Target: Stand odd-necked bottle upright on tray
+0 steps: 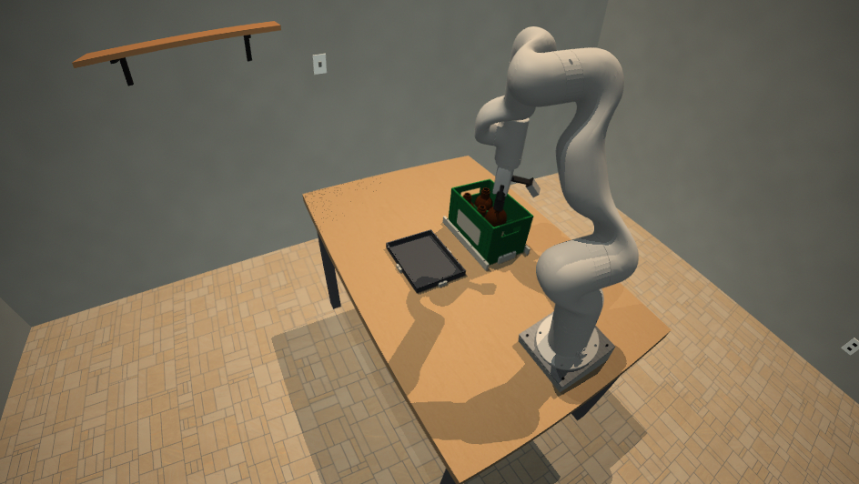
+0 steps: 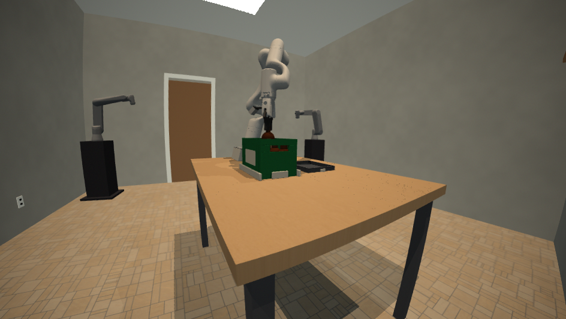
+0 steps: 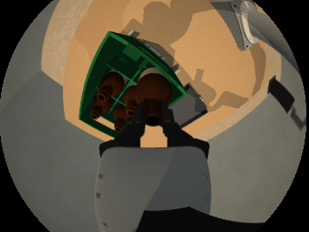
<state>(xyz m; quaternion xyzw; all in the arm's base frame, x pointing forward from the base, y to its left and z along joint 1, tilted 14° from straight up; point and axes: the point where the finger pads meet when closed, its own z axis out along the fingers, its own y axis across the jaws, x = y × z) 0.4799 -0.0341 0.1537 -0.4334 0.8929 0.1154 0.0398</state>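
Right now my hand is 7 cm above the brown bottle. Round my hand: black tray (24 cm to the left, 23 cm below, 4 cm ahead); then green crate (15 cm below, 9 cm ahead, 3 cm to the right).
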